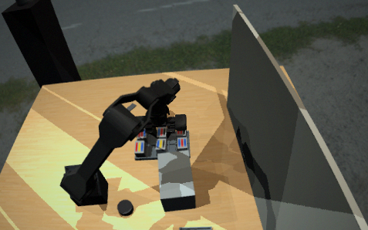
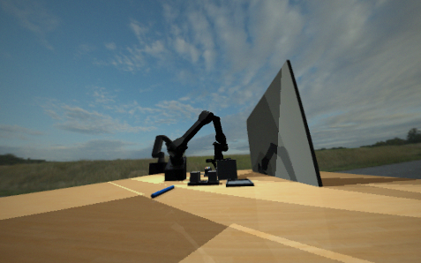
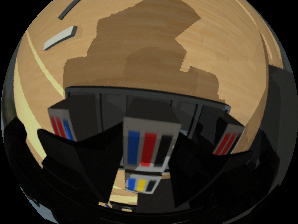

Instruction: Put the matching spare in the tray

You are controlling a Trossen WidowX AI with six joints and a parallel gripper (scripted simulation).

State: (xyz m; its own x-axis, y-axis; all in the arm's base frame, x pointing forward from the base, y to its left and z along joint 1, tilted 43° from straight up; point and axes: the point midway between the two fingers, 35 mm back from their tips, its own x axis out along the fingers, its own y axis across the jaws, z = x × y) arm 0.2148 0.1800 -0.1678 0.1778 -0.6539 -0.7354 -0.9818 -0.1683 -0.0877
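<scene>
My gripper tip is now 400 mm to the left of the flat dark tray, 140 mm short of it and 10 mm above it. From my gripper tip the other things lie so: grey block (190 mm to the right, 70 mm ahead, 30 mm above); then black puck (290 mm to the right, 90 mm behind, 10 mm below); then blue pen (550 mm to the right, 90 mm behind, 10 mm below).
</scene>
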